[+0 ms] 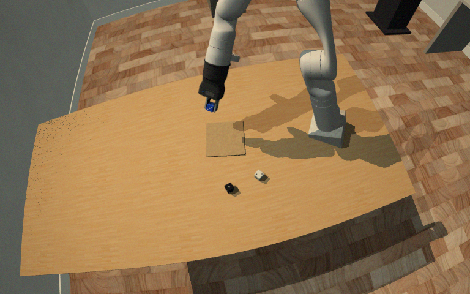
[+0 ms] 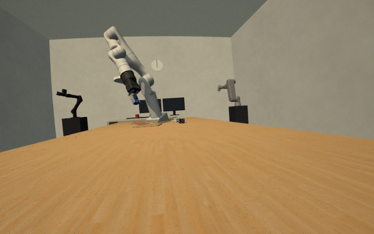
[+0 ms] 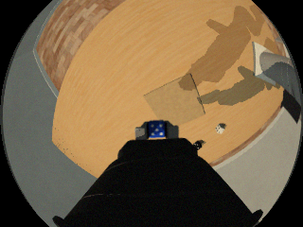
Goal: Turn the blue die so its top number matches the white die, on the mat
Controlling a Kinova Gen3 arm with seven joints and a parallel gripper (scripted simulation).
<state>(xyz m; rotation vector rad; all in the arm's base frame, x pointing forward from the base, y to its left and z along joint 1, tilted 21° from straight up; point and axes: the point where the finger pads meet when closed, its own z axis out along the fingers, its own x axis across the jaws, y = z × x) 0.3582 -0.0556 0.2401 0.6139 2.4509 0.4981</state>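
My hand is 140 mm above the tan mat, 60 mm to the right of it and 20 mm past it. Also, from my hand: blue die (10 mm below); then black die (250 mm to the left, 130 mm below); then white die (230 mm to the left, 130 mm below, 110 mm behind).
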